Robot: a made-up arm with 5 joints.
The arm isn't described. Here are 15 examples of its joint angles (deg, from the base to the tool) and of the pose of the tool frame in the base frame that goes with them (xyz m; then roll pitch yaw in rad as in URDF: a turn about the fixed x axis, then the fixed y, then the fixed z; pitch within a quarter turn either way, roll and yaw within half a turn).
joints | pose
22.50 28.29 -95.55 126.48 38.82 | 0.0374 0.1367 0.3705 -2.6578 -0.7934 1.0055
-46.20 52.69 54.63 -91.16 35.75 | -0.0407 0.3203 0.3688 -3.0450 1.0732 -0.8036
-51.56 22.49 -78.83 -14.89 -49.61 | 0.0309 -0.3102 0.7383 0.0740 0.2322 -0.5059
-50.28 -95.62 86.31 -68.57 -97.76 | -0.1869 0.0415 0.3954 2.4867 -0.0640 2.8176
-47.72 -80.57 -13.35 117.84 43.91 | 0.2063 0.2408 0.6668 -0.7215 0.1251 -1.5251
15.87 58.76 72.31 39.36 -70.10 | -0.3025 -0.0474 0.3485 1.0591 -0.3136 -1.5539
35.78 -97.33 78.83 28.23 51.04 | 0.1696 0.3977 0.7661 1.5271 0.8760 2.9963
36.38 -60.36 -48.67 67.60 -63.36 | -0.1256 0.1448 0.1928 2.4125 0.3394 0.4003
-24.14 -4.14 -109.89 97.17 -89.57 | 0.4538 0.0536 0.4814 0.6661 -0.2629 1.3807
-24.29 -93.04 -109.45 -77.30 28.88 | 0.3062 -0.0549 0.3769 1.9315 0.1429 0.9501
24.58 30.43 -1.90 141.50 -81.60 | 0.1186 -0.2453 0.5087 0.9874 -0.6905 0.0311
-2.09 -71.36 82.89 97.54 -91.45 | -0.1509 0.4389 0.5637 0.4505 1.0217 -2.5869
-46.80 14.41 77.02 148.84 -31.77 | 0.0807 -0.1382 0.3516 -2.6649 -0.3927 -3.0816
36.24 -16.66 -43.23 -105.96 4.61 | 0.1255 -0.1420 0.7803 -1.1827 0.1330 -2.4215
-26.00 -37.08 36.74 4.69 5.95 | -0.1635 0.3908 0.3038 -2.8500 0.5138 0.0069
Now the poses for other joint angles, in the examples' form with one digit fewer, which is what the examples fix.
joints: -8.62 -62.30 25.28 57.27 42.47
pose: 0.042 0.405 0.412 -2.273 0.220 -0.808
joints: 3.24 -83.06 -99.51 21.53 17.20
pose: 0.222 0.315 0.243 2.570 -0.927 1.377
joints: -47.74 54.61 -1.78 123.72 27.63
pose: 0.219 -0.088 0.648 0.091 -0.591 2.260
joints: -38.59 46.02 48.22 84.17 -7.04
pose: 0.148 -0.219 0.329 -2.706 -1.205 -2.321
